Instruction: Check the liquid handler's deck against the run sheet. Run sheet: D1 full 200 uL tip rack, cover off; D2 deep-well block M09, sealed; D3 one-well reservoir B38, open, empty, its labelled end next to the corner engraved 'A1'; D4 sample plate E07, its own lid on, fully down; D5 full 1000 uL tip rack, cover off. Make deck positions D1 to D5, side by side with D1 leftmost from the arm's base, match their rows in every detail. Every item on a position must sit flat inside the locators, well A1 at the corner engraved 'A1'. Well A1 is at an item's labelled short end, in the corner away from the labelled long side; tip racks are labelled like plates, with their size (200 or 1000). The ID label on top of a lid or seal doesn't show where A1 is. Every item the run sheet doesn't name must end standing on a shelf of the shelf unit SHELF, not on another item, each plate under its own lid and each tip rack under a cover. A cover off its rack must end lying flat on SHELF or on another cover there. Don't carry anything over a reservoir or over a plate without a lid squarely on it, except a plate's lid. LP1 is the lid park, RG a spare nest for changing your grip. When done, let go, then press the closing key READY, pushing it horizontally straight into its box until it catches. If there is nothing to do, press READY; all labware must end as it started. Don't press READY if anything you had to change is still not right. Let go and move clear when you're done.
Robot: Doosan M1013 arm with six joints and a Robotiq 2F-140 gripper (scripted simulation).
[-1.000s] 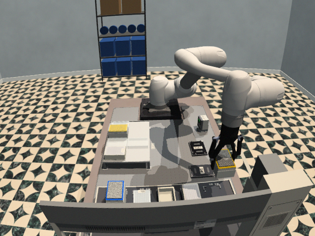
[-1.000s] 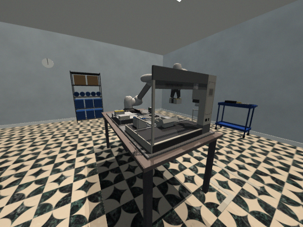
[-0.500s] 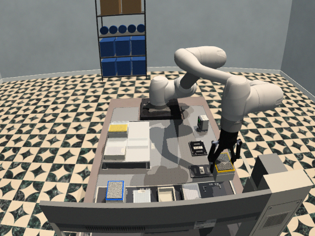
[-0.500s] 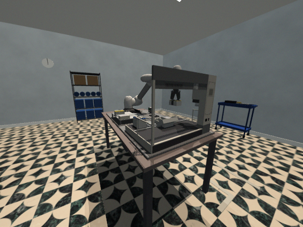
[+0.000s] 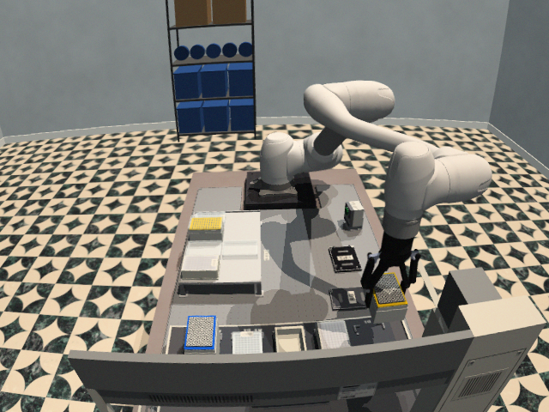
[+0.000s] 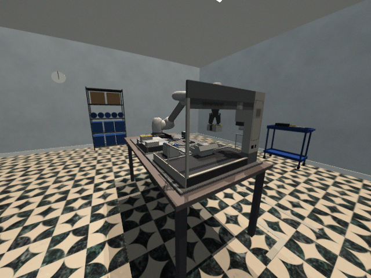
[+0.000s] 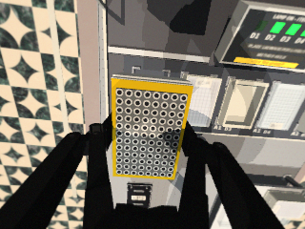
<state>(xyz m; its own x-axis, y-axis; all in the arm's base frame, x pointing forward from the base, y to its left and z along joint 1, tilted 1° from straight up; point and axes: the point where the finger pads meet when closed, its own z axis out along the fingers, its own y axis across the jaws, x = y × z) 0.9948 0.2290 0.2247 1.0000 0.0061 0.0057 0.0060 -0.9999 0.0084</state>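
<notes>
My gripper is now 170 mm above the white sealed block and 120 mm to the left of it. Round my hand: dark nest marked RG: 250 mm below, 240 mm behind, 10 mm to the right; then yellow-framed tip rack: 10 mm to the right, 10 mm behind, 10 mm above; then cream reservoir: 250 mm to the right, 180 mm below.
</notes>
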